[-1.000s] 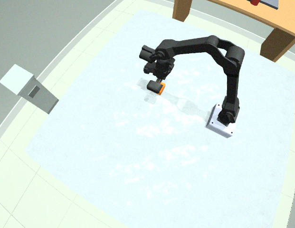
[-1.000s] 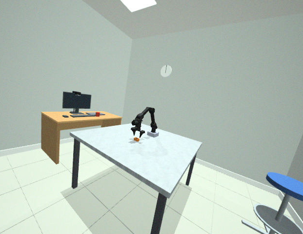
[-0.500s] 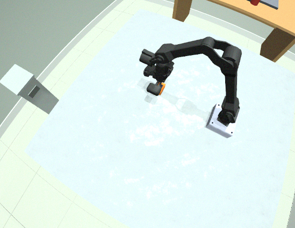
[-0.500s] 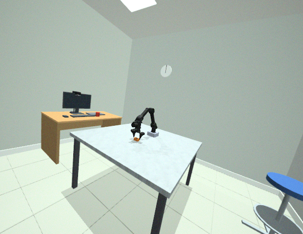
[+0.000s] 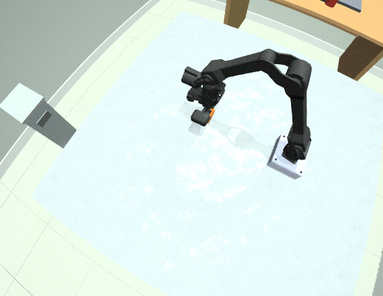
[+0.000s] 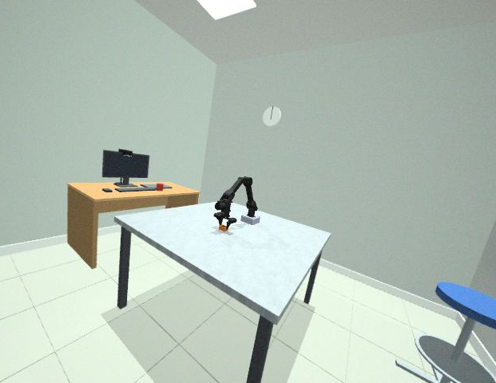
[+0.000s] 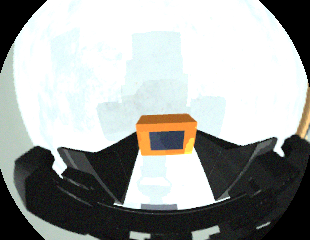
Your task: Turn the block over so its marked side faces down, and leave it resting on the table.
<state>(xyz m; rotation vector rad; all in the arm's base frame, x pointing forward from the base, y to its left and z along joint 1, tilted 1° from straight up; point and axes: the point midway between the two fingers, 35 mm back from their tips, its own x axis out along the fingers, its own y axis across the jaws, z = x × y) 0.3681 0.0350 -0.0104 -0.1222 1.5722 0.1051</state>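
My gripper tip is 1 cm below the orange block.
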